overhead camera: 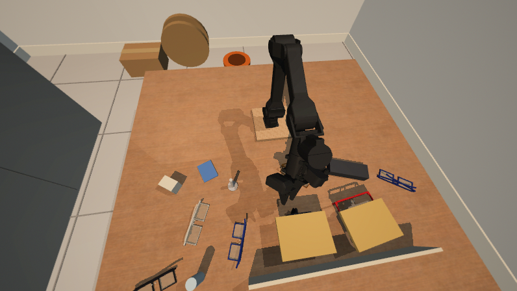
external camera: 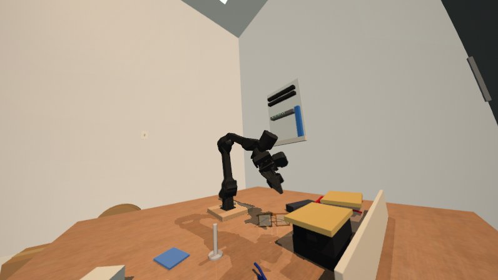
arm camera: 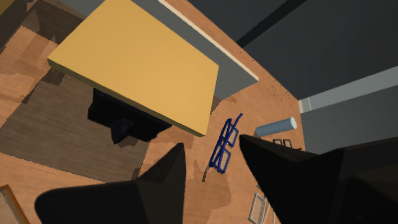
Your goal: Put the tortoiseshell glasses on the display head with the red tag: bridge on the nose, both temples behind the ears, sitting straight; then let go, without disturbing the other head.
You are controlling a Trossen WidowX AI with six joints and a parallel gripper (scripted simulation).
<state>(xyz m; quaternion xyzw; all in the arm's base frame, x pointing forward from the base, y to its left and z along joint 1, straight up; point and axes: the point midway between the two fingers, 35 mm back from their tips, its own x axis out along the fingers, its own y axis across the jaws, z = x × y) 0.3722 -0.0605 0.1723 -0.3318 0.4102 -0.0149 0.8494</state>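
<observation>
Now: gripper tip 160 mm to the left of the peg stand, 140 mm above it and 130 mm past it. The rest, counted from my gripper tip: long panel: 210 mm ahead, 140 mm to the left, 110 mm below; blue pad: 250 mm to the right, 220 mm behind, 160 mm below; display head: 110 mm below, 70 mm ahead, 40 mm to the left.
</observation>
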